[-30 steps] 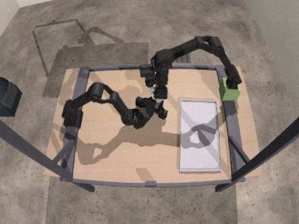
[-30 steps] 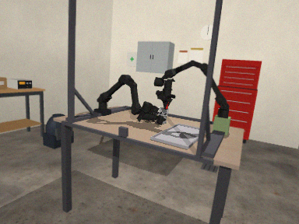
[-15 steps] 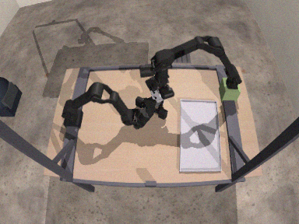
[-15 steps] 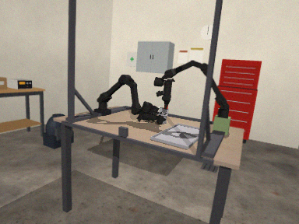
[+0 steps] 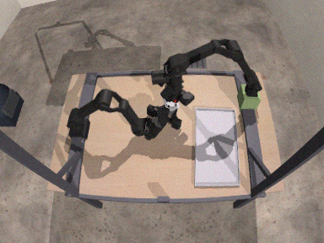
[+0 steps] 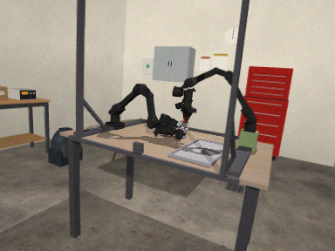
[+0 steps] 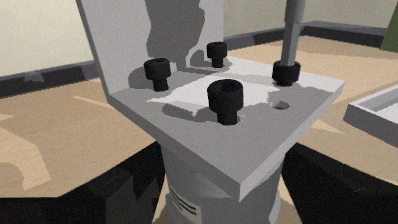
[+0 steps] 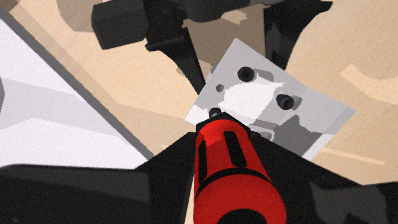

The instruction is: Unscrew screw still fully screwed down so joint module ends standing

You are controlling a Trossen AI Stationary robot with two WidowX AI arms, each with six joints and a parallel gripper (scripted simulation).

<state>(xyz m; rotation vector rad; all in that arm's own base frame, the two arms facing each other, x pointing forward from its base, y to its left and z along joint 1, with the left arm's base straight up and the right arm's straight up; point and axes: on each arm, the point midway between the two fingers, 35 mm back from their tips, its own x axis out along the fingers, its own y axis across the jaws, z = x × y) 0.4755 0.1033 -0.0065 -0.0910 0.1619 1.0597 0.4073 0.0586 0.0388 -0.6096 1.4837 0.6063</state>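
Note:
Now: right hand 30 mm above the red screwdriver. The rest, counted from my right hand: dark frame rail (280 mm ahead, 140 mm below); then joint module (10 mm ahead, 20 mm to the left, 120 mm below); then l-shaped bracket (20 mm ahead, 20 mm to the left, 80 mm below).
Now: left hand 2 cm to the left of the joint module, 2 cm short of it and 1 cm above it. Round my left hand: red screwdriver (9 cm above, 4 cm to the right, 1 cm ahead); dark frame rail (28 cm ahead, 3 cm to the right, 3 cm below); l-shaped bracket (4 cm above, 2 cm to the right, 2 cm ahead).

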